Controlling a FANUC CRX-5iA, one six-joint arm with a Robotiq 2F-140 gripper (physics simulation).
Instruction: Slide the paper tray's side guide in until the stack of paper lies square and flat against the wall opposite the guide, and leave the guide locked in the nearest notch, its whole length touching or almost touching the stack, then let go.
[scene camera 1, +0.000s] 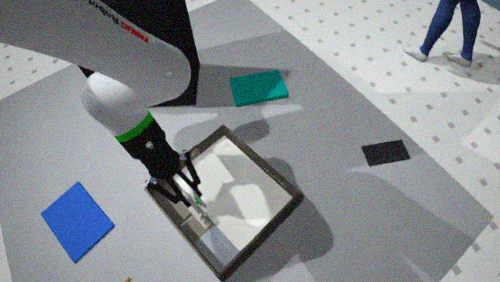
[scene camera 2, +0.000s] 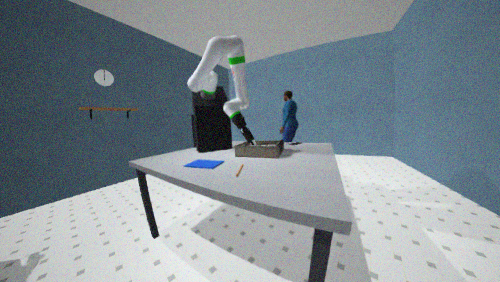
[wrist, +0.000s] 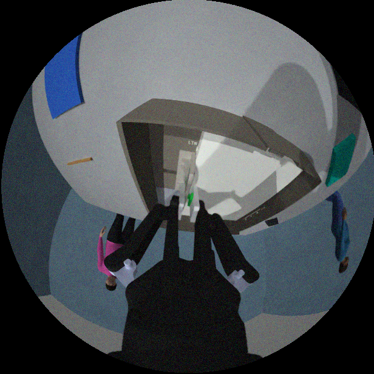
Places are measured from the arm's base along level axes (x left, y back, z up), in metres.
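Where they show: gripper, between the fingertips: (scene camera 1: 200, 208); arm's base, origin of its link: (scene camera 2: 208, 95).
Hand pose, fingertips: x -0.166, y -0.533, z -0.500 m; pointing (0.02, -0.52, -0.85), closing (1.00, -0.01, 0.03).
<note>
Each offset is from my fingertips to the top centre of the thing.
The brown-grey paper tray @(dx +0.068, dy -0.018, dz +0.044 m) (scene camera 1: 263, 162) (scene camera 2: 257, 151) (wrist: 180, 111) holds a white stack of paper @(dx +0.104, dy -0.013, dz -0.009 m) (scene camera 1: 250, 200) (wrist: 227, 162). The stack looks flat and reaches close to the wall opposite the guide; whether it touches along its whole length I cannot tell. The pale side guide @(dx +0.005, dy +0.014, dz +0.031 m) (scene camera 1: 202, 216) (wrist: 187, 160) runs along the stack's other long edge, very near it. A green mark shows at its grip end. My gripper (scene camera 1: 194, 199) (scene camera 2: 253, 143) (wrist: 187, 191) is inside the tray, fingers narrowly open on both sides of the guide's upright parts, not clamped. The fingers partly hide the guide; its notch is hidden.
A blue flat block @(dx -0.303, dy +0.257, dz -0.044 m) (scene camera 1: 77, 221) (scene camera 2: 204, 164) (wrist: 64, 77) and an orange stick @(dx -0.355, dy -0.015, dz -0.045 m) (scene camera 2: 240, 170) (wrist: 80, 161) lie on the table. A teal block @(dx +0.452, dy +0.218, dz -0.034 m) (scene camera 1: 259, 88) (wrist: 341, 160) and a black flat item @(dx +0.558, dy -0.280, dz -0.044 m) (scene camera 1: 385, 152) lie beyond the tray. A tall black block (scene camera 2: 212, 120) stands behind.
</note>
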